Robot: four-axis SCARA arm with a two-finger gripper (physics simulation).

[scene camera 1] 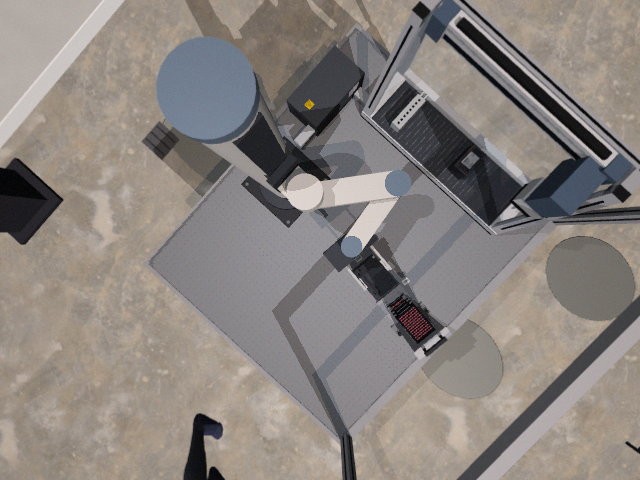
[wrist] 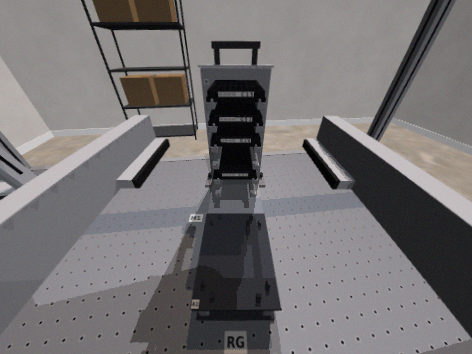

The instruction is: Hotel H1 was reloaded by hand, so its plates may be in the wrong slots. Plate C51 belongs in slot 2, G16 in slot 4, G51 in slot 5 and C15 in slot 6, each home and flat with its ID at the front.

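Places are measured from the arm's base along level axes (x ahead, y left, z up), in millimetres.
Pixels of known places: gripper, fingertip midpoint: (scene camera 1: pixel 378 279) (wrist: pixel 236 130).
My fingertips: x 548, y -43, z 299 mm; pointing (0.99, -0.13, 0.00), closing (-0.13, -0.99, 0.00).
Observation:
For each thing: its middle in the pictures, then the offset to it from my fingertips. "spot": a spot on its surface instead.
- Hotel H1 at a spot on its surface: (wrist: pixel 236 73) spot: 275 mm ahead, 36 mm right, 10 mm up
- Plate C15 at the middle of its body: (wrist: pixel 235 89) (scene camera 1: pixel 415 323) 211 mm ahead, 27 mm right, 9 mm down
- G51 at the middle of its body: (wrist: pixel 235 110) 212 mm ahead, 26 mm right, 44 mm down
- third plate at the middle of its body: (wrist: pixel 235 128) 212 mm ahead, 26 mm right, 80 mm down
- lowest plate at the middle of its body: (wrist: pixel 235 159) 212 mm ahead, 25 mm right, 151 mm down
- dark box at a spot on its surface: (scene camera 1: pixel 326 86) spot: 665 mm back, 446 mm left, 171 mm down
Hotel H1 (scene camera 1: pixel 435 343) (wrist: pixel 236 73) stands upright beyond the gripper, its front facing the wrist camera. Plate C15 (scene camera 1: pixel 415 322) (wrist: pixel 236 94) is the top plate, with pink wells. G51 (wrist: pixel 236 119) is directly below it. A third plate (wrist: pixel 236 140), its blurred label resembling G16, is below that. After an open gap, the lowest plate (wrist: pixel 235 175) has an ID too small to read surely. All four look level, with labels at the front. Slot numbers are unreadable. My gripper (scene camera 1: pixel 393 290) (wrist: pixel 236 130) is open and empty, short of the hotel, above the dark stand.
A low dark stand (scene camera 1: pixel 374 279) (wrist: pixel 237 265) marked RG lies in front of the hotel. A dark box (scene camera 1: pixel 326 86) with a yellow sign stands beside the arm base. A framed machine with a black slotted deck (scene camera 1: pixel 434 147) stands on the right. A shelf rack (wrist: pixel 150 68) is behind.

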